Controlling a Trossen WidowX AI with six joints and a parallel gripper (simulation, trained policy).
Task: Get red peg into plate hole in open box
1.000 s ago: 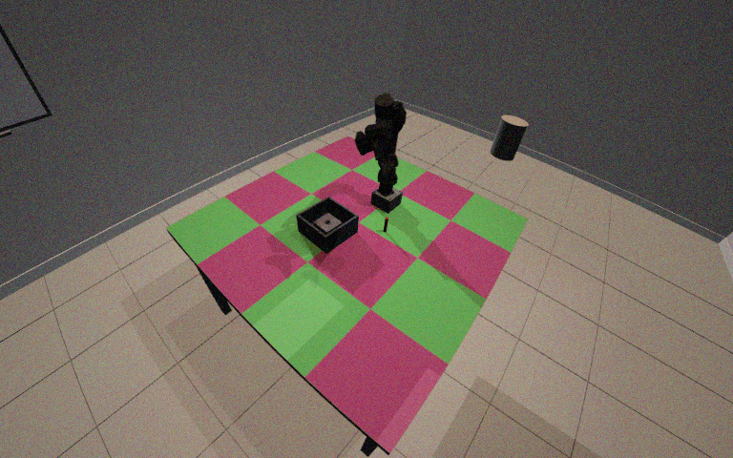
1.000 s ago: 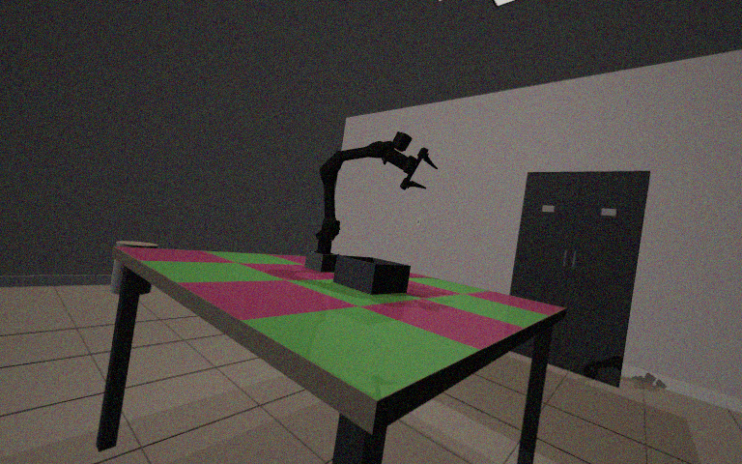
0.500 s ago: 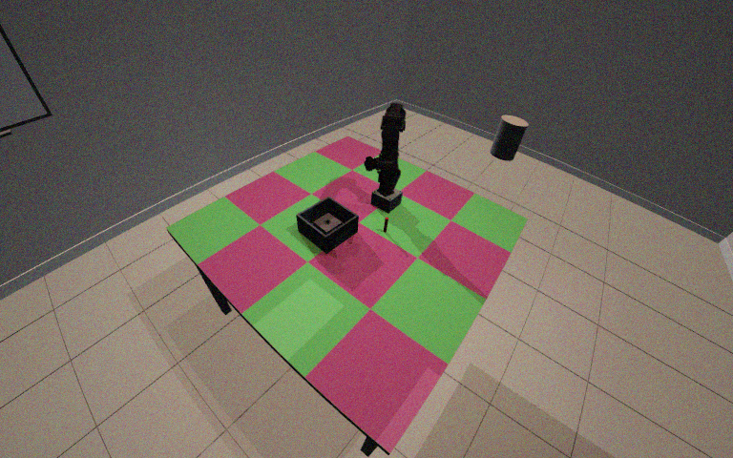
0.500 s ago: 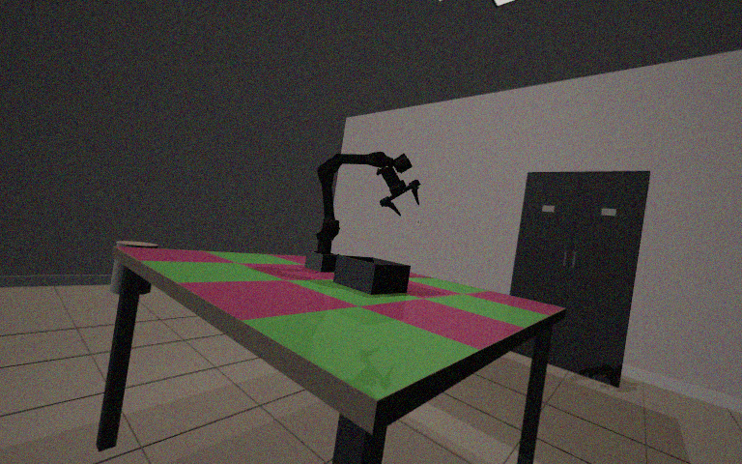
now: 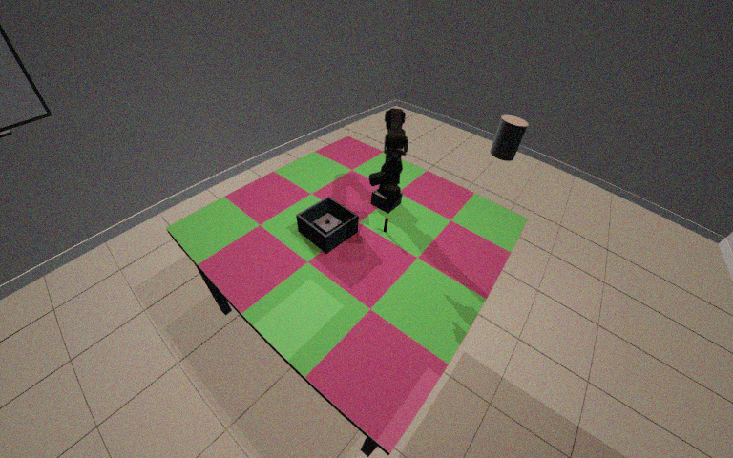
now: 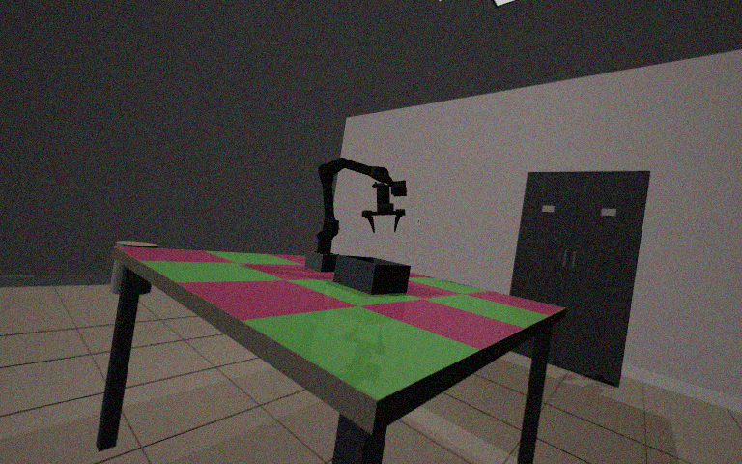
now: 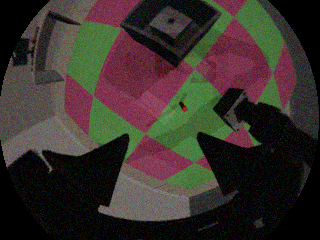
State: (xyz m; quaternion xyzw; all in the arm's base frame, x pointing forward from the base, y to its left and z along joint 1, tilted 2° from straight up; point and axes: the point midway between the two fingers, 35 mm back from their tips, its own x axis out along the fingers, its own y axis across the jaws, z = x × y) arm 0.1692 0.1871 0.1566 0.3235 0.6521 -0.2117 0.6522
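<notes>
Now: the red peg 160 mm below my gripper tip, 30 mm to the right of it and 30 mm behind it. The rest, counted from my gripper tip: grey plate (180 mm to the right, 180 mm ahead, 160 mm below); then dark box (180 mm to the right, 180 mm below, 180 mm ahead).
</notes>
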